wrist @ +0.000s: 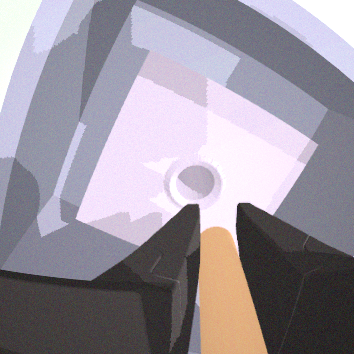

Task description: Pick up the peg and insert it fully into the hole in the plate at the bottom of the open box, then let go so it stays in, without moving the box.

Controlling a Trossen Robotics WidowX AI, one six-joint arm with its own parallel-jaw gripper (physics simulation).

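Frame: origin at the arm's base, x ahead, y left, z up, level; centimetres.
Where they show: gripper, fingertip midpoint: [217, 215].
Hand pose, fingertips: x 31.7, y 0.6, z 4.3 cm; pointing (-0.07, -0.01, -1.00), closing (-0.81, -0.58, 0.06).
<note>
After its pixels a point has its place.
The orange peg [227, 295] {z 8.1, x 31.9, y 0.8 cm} is between the two black fingers of my gripper [217, 215] {z 4.3, x 31.7, y 0.6 cm}, which is shut on it. The peg's rounded end shows just behind the fingertips. The pale pink plate [120, 165] {z 0.4, x 35.1, y 2.4 cm} lies at the bottom of the grey-blue open box [300, 115] {z -4.5, x 27.0, y -4.9 cm}. The round hole [196, 181] {z -1.6, x 31.1, y 1.8 cm} with its raised rim is near the middle of the plate, just above the fingertips in the view. The peg's end is apart from the hole in the view, a little below and to the right of it. The height between them is hard to tell.
The box's walls rise around the plate on the left, top and right of the view. Its pale upper rim [22, 85] {z 4.4, x 39.4, y 0.1 cm} shows at the left and also at the top right. The near part of the box is hidden behind the fingers. Shadows fall across the walls and plate.
</note>
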